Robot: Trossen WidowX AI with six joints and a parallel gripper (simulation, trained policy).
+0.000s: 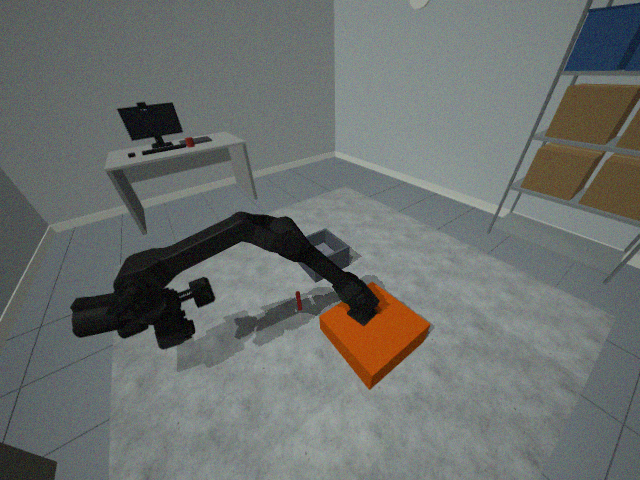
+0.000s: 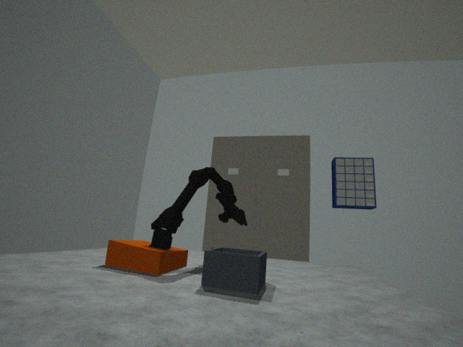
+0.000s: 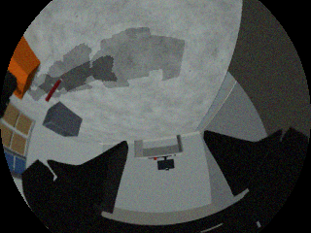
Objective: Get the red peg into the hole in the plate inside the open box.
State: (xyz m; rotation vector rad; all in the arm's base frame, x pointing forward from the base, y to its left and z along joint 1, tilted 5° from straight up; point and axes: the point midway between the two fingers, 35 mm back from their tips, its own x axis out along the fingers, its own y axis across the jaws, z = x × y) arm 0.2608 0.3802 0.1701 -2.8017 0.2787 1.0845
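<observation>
Now: gripper tip 290 mm to the left of the red peg, 140 mm above it and 110 mm past it. Round my gripper tip: plate: 500 mm to the right, 140 mm below, 10 mm ahead; grey box: 500 mm to the right, 160 mm below, 10 mm ahead.
</observation>
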